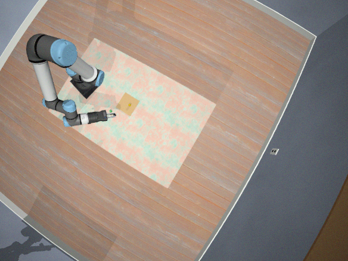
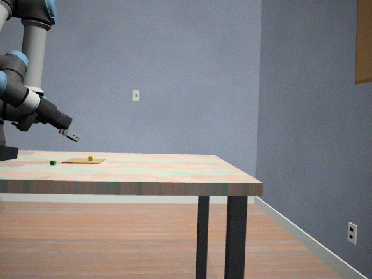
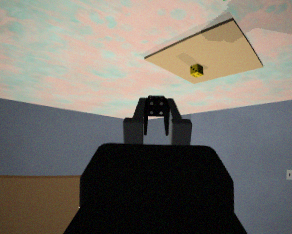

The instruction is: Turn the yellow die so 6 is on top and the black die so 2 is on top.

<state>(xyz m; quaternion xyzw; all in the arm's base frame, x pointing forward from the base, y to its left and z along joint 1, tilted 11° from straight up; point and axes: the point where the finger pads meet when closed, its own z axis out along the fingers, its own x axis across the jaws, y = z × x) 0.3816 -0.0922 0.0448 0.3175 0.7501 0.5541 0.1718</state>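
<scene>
My gripper is now 10 cm above the green die and 7 cm past it. From my hand the other things lie so: yellow die 13 cm to the left, 10 cm below, 3 cm ahead; black die 1 cm to the left, 1 cm below, 1 cm ahead; tan mat 13 cm to the left, 11 cm below, 1 cm ahead.
</scene>
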